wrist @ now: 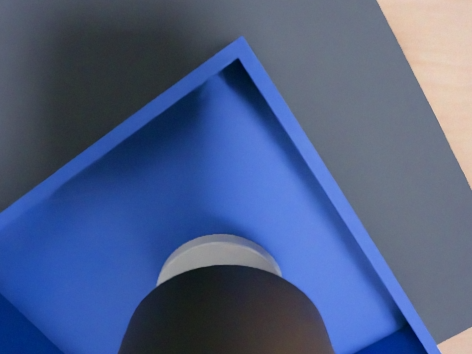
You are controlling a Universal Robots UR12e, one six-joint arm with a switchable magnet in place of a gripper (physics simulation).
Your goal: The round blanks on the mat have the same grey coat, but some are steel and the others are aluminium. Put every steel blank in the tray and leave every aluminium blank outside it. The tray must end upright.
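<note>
My magnet is the dark round body at the bottom centre of the wrist view, over the inside of the tray. A light grey round blank is against its underside. The blank's far edge and part of its top show past the magnet, and the rest is hidden. A soft shadow lies on the tray floor just beyond the blank. I cannot tell how large the gap to the floor is. The blue square tray is upright, with one corner pointing to the top of the view. The blank's metal cannot be told by its look.
The dark grey mat lies under and around the tray. Pale wooden table shows beyond the mat's edge at the upper right. The tray's raised walls run close around the magnet, along the right and upper left. A broad shadow falls on the mat at the upper left.
</note>
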